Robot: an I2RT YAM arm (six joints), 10 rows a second.
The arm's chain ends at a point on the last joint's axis. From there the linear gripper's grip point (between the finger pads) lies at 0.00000 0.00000 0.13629 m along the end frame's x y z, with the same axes.
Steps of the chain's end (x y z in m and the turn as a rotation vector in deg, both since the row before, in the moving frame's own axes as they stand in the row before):
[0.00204 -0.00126 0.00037 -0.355 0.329 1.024]
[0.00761 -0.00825 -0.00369 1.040 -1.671 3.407]
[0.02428 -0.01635 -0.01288 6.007 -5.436 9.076]
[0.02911 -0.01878 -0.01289 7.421 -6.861 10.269]
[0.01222 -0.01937 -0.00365 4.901 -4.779 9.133]
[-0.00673 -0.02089 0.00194 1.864 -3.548 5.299]
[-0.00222 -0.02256 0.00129 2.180 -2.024 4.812]
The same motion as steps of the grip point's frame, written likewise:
[0.00281 -0.00041 0.00037 -0.355 0.329 1.024]
[0.00371 -0.01084 -0.00377 1.040 -1.671 3.407]
[0.01257 -0.03155 -0.01424 6.007 -5.436 9.076]
[0.01453 -0.03770 -0.01500 7.421 -6.861 10.269]
[0.00185 -0.03185 -0.00462 4.901 -4.779 9.133]
[-0.01495 -0.02570 0.00161 1.864 -3.548 5.299]
[-0.00681 -0.02794 0.00111 2.180 -2.024 4.812]

